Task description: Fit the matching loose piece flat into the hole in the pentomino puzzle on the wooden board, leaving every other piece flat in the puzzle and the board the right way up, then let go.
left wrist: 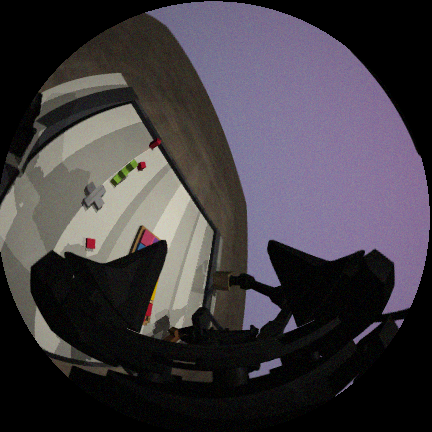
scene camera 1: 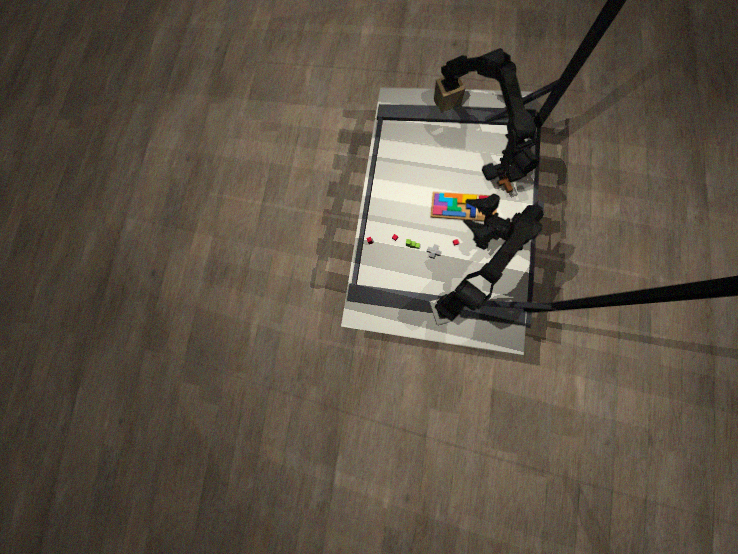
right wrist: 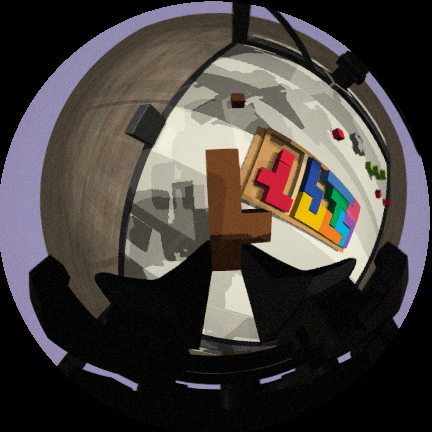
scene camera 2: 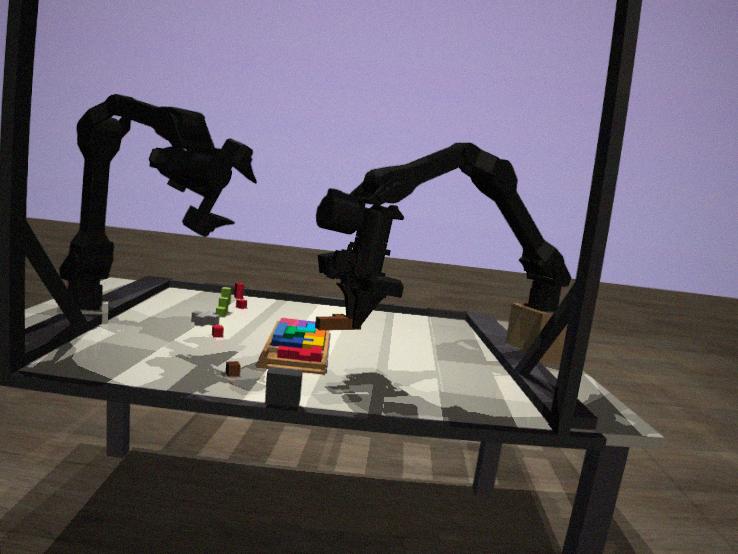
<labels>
my left gripper: open, holds nothing
a red piece: on a wooden puzzle board
a yellow piece: on the wooden puzzle board
</labels>
